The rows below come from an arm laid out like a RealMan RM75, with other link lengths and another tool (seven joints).
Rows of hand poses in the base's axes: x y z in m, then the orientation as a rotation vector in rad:
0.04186 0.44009 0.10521 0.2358 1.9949 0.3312
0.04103 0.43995 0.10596 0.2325 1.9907 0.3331
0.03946 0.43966 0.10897 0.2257 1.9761 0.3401
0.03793 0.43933 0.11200 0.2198 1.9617 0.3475
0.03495 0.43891 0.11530 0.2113 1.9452 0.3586
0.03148 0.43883 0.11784 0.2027 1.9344 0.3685
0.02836 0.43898 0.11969 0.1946 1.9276 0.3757
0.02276 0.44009 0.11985 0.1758 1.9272 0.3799
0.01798 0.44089 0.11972 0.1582 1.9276 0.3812
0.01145 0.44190 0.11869 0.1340 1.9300 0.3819
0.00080 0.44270 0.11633 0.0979 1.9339 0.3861
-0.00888 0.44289 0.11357 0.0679 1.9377 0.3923
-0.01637 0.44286 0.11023 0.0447 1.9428 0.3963
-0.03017 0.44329 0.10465 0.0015 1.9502 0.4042
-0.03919 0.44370 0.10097 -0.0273 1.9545 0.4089
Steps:
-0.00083 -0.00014 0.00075 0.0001 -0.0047 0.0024
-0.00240 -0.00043 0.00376 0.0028 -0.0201 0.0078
-0.00393 -0.00076 0.00679 0.0062 -0.0352 0.0128
-0.00691 -0.00118 0.01009 0.0112 -0.0526 0.0210
-0.01038 -0.00126 0.01263 0.0150 -0.0645 0.0297
-0.01350 -0.00111 0.01448 0.0169 -0.0724 0.0376
-0.01910 0.00000 0.01464 0.0115 -0.0759 0.0525
-0.02388 0.00080 0.01451 0.0045 -0.0784 0.0655
-0.03041 0.00181 0.01348 -0.0060 -0.0798 0.0832
-0.04106 0.00261 0.01112 -0.0193 -0.0813 0.1110
-0.05074 0.00280 0.00836 -0.0285 -0.0817 0.1355
-0.05823 0.00277 0.00502 -0.0362 -0.0796 0.1544
-0.07203 0.00320 -0.00056 -0.0501 -0.0775 0.1896
-0.08105 0.00361 -0.00424 -0.0597 -0.0764 0.2127

